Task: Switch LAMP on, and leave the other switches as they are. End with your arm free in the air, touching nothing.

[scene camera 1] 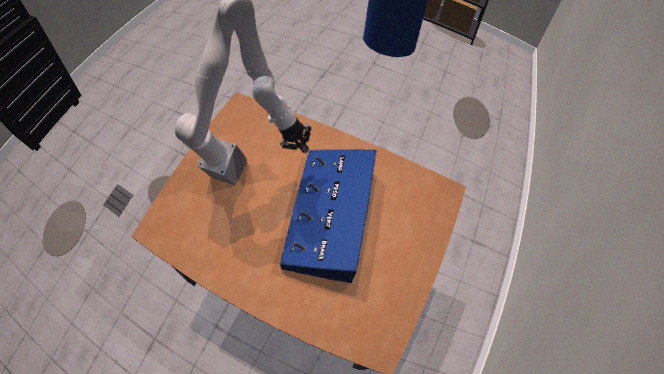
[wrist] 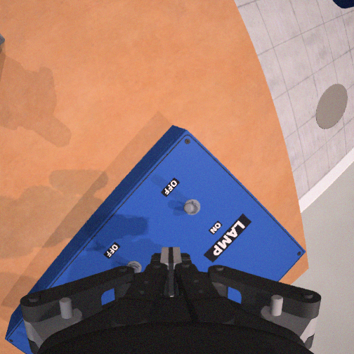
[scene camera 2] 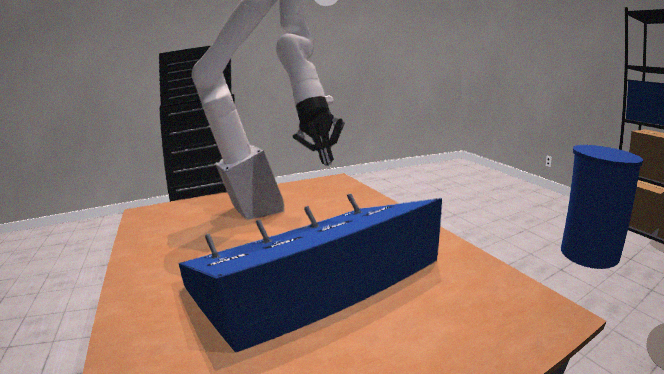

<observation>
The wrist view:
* my gripper: 170,258
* blue switch box: 144,212
</observation>
